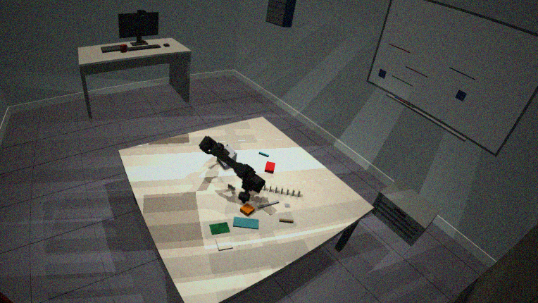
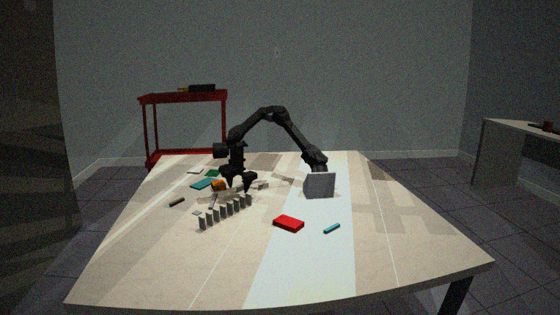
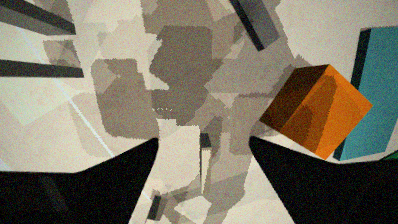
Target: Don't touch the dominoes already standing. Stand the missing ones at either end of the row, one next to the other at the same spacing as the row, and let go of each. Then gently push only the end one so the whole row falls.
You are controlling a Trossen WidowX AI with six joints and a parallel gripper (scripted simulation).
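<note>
The orange block lies 90 mm ahead of my gripper tip, 50 mm to the right of it and 10 mm above it. From my gripper tip the other things lie so: small grey tile (170 mm ahead, 190 mm to the left, 10 mm below); teal card (160 mm ahead, 100 mm to the right); long grey bar (110 mm ahead, 90 mm to the left).
</note>
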